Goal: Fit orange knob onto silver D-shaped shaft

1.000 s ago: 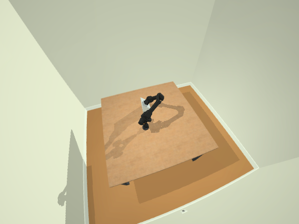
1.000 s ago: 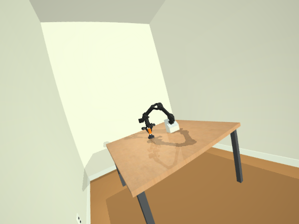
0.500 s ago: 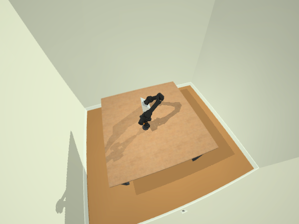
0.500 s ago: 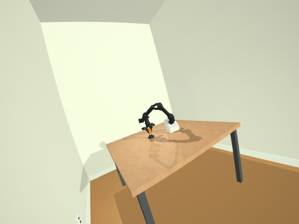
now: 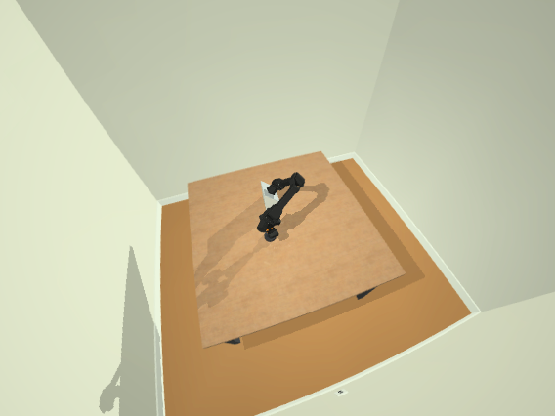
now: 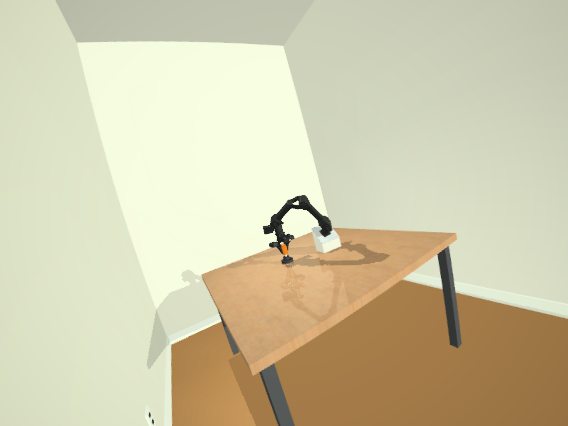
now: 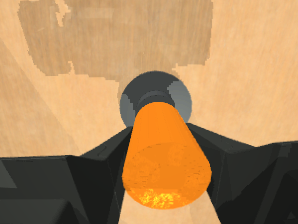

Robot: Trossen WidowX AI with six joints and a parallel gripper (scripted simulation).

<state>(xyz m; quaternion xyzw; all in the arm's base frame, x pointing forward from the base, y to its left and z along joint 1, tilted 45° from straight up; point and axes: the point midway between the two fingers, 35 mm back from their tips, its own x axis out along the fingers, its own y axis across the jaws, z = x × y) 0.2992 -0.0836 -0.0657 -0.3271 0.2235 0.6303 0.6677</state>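
My gripper tip is 3 cm below the orange knob. From my gripper tip the other things lie so: pedestal: 4 cm below.
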